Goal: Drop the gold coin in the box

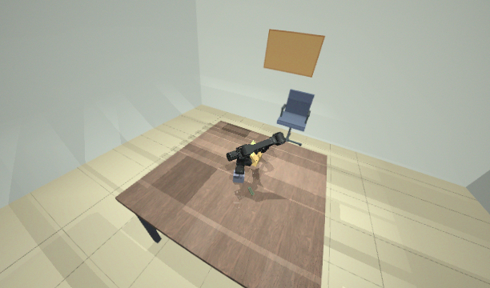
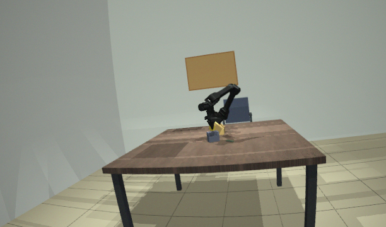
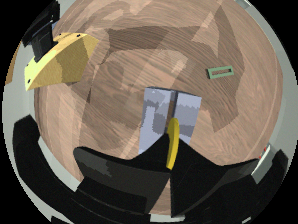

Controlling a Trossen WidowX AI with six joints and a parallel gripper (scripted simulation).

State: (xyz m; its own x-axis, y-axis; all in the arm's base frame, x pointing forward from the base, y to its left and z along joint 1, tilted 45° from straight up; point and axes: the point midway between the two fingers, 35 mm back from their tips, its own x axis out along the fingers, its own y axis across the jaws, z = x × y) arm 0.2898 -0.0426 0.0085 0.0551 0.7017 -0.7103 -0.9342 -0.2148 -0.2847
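Right now the gold coin is 10 mm above my gripper tip.
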